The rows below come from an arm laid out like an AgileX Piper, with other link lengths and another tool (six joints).
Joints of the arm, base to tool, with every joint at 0 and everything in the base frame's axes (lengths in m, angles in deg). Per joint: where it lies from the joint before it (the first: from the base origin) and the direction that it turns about. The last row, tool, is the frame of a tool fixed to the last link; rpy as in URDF.
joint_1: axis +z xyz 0 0 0.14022
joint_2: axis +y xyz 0 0 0
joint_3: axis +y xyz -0.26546 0 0.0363
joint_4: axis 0.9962 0 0.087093 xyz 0.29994 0 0.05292
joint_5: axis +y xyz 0 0 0
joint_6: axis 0.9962 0 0.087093 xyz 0.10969 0 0.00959
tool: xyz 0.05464 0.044 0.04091 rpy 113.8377 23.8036 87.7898
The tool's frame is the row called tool.
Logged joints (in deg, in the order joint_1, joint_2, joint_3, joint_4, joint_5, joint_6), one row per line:
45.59, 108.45, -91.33, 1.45, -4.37, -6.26
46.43, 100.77, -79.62, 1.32, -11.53, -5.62
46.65, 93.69, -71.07, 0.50, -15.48, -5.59
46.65, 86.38, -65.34, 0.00, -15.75, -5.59
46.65, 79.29, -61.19, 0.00, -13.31, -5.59
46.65, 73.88, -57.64, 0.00, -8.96, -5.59
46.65, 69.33, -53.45, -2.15, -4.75, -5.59
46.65, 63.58, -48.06, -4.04, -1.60, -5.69
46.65, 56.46, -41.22, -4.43, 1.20, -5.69
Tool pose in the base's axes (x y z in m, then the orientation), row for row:
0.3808, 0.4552, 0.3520, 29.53, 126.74, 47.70
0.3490, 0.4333, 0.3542, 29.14, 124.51, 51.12
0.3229, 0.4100, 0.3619, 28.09, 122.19, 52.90
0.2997, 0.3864, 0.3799, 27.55, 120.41, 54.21
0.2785, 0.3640, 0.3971, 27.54, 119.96, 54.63
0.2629, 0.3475, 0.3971, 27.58, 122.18, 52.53
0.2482, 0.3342, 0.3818, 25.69, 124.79, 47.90
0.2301, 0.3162, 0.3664, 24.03, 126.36, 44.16
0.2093, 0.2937, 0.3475, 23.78, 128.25, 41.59
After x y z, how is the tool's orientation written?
As a rotation vector, in degrees.
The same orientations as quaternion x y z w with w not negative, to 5 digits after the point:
0.19930, 0.85539, 0.32194, 0.35346
0.19735, 0.84326, 0.34622, 0.36070
0.19145, 0.83278, 0.36054, 0.37396
0.18862, 0.82436, 0.37114, 0.38354
0.18871, 0.82201, 0.37435, 0.38542
0.18815, 0.83353, 0.35837, 0.37603
0.17507, 0.85039, 0.32642, 0.37369
0.16383, 0.86148, 0.30107, 0.37465
0.16156, 0.87131, 0.28256, 0.36726

